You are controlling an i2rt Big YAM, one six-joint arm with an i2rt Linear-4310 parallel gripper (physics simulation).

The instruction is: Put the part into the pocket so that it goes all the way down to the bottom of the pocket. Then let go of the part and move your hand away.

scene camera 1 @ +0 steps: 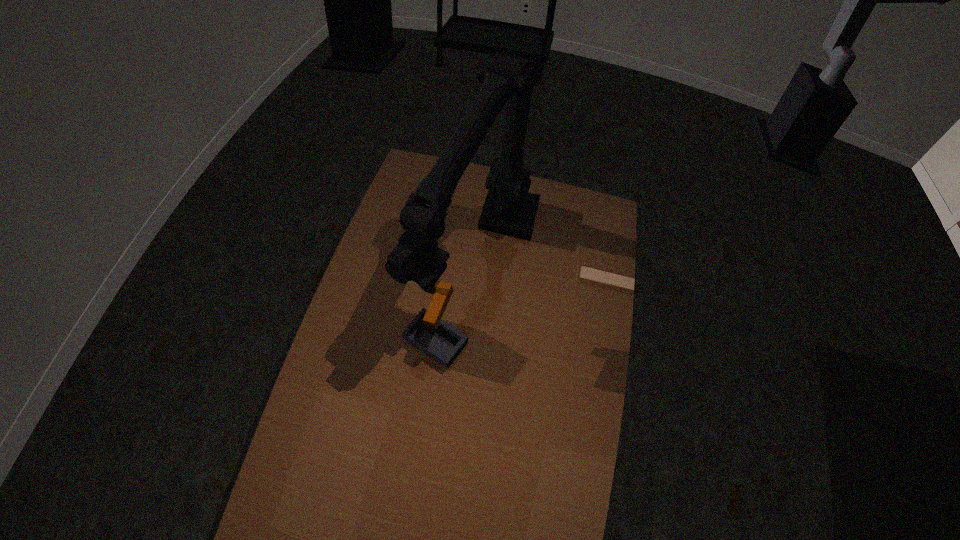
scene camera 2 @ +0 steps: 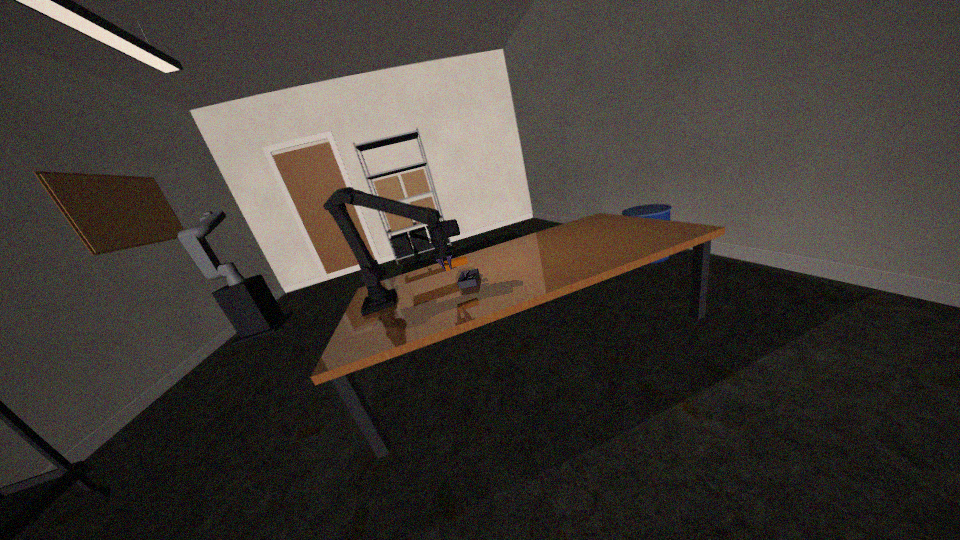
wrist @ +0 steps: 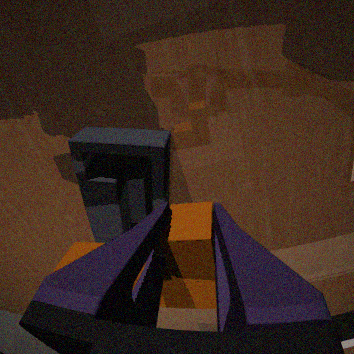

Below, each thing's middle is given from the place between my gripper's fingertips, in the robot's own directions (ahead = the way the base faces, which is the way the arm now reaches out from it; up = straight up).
Labels:
Right now my hand is 50 mm short of the orange part (scene camera 1: 442,291), 30 mm to the right of it and 10 mm below it. Round my hand: grey-blue pocket block (scene camera 1: 443,345): 90 mm ahead, 40 mm to the left, 90 mm below.

